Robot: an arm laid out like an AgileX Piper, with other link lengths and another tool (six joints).
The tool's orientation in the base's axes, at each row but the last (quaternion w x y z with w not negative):
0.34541, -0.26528, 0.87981, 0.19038
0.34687, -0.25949, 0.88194, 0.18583
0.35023, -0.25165, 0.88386, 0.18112
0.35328, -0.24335, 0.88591, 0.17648
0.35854, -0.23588, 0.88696, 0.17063
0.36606, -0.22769, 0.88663, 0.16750
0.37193, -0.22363, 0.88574, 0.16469
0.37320, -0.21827, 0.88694, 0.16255
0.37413, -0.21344, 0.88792, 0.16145
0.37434, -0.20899, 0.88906, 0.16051
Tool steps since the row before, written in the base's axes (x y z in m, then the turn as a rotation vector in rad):
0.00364, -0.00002, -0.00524, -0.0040, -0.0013, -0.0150
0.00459, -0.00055, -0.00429, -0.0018, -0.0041, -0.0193
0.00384, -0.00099, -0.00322, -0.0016, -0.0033, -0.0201
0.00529, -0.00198, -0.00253, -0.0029, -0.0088, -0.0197
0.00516, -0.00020, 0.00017, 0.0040, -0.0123, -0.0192
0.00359, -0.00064, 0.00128, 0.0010, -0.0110, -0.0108
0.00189, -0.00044, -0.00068, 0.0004, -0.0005, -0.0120
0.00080, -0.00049, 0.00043, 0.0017, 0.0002, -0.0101
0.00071, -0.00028, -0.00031, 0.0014, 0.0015, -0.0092
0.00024, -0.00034, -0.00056, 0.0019, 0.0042, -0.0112
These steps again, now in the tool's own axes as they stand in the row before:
0.00146, -0.00299, 0.00544, 0.0136, -0.0009, 0.0076
0.00035, -0.00376, 0.00505, 0.0161, -0.0051, 0.0103
0.00019, -0.00346, 0.00375, 0.0163, -0.0046, 0.0114
-0.00094, -0.00492, 0.00364, 0.0186, -0.0084, 0.0077
-0.00332, -0.00293, 0.00266, 0.0149, -0.0149, 0.0096
-0.00300, -0.00226, 0.00089, 0.0103, -0.0112, 0.0028
-0.00056, -0.00144, 0.00136, 0.0087, -0.0021, 0.0080
-0.00069, -0.00077, -0.00004, 0.0063, -0.0020, 0.0078
-0.00015, -0.00063, 0.00050, 0.0055, -0.0006, 0.0076
0.00034, -0.00048, 0.00037, 0.0059, 0.0012, 0.0105

